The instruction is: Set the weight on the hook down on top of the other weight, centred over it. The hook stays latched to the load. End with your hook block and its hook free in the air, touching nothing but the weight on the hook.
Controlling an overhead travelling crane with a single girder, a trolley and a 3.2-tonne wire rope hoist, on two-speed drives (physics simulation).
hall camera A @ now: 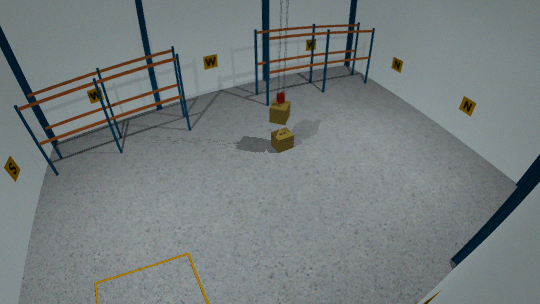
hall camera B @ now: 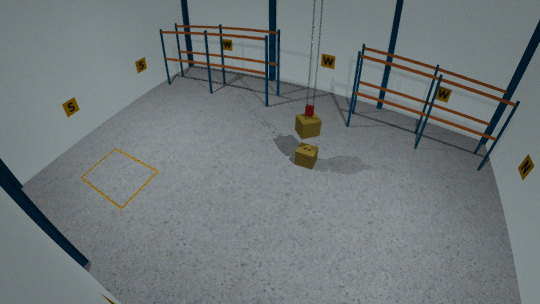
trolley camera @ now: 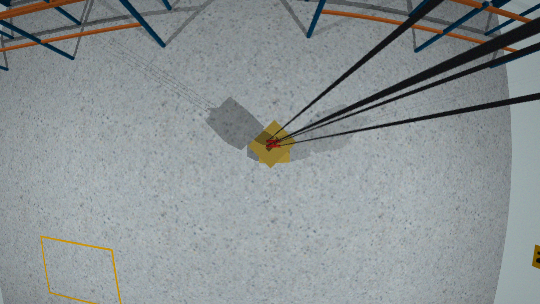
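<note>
The hook block [hall camera A: 280,97] [hall camera B: 309,111] [trolley camera: 273,143] is red and hangs on its ropes, latched to the yellow weight on the hook [hall camera A: 279,113] [hall camera B: 308,126] [trolley camera: 271,160]. That weight hangs in the air above the other yellow weight [hall camera A: 282,140] [hall camera B: 306,156] [trolley camera: 286,159], which stands on the floor. A gap shows between the two in both hall views. In the trolley view the hanging weight is turned like a diamond against the lower one and covers most of it; corners of the lower weight show at its lower edge. The hook itself is too small to make out.
Blue and orange racks stand along the W wall, one rack [hall camera A: 108,118] [hall camera B: 267,90] on the left and one rack [hall camera A: 257,80] [hall camera B: 428,112] on the right in the hall views. A yellow marked rectangle [hall camera A: 142,268] [hall camera B: 101,192] [trolley camera: 76,243] lies on the floor, well away from the weights.
</note>
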